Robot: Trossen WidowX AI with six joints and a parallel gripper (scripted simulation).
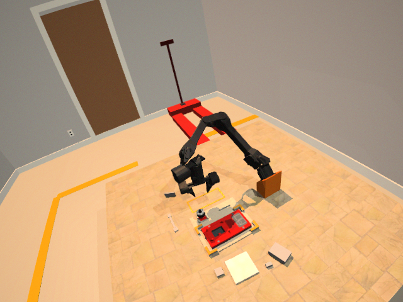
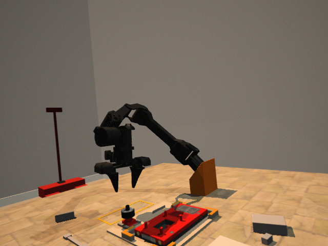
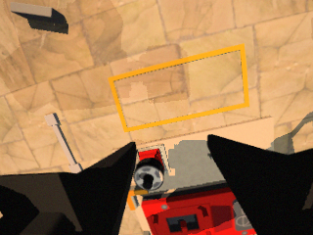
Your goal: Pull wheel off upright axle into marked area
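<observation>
My gripper tip is now 60 mm to the right of the wheel, 50 mm above it and 40 mm short of it. From my gripper tip the other things lie so: cream square plate (370 mm to the left, 80 mm below, 30 mm ahead); wrench (180 mm ahead, 80 mm below); upright axle (60 mm to the left, 50 mm below, 40 mm ahead).
</observation>
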